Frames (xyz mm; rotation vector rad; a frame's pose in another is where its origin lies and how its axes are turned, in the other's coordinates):
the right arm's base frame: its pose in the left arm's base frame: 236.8 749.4 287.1 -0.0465 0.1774 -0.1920
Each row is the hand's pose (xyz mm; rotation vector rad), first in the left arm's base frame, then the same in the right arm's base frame.
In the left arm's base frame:
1: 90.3 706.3 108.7 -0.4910 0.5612 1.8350
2: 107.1 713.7 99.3 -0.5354 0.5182 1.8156
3: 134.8 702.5 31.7 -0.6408 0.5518 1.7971
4: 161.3 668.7 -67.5 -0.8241 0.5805 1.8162
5: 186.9 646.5 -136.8 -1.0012 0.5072 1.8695
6: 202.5 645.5 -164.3 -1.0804 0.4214 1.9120
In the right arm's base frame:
1: -102.7 -58.2 -203.0 -0.6881 0.3600 1.9571
2: -86.3 -47.3 -209.0 -0.7270 0.3113 1.9340
3: -45.8 -48.9 -270.8 -0.8349 0.3367 1.9023
4: 3.3 -70.9 -364.6 -1.0259 0.3535 1.8970
5: 44.2 -83.5 -428.8 -1.2065 0.2690 1.9276
6: 64.1 -79.9 -453.0 -1.2858 0.1780 1.9603

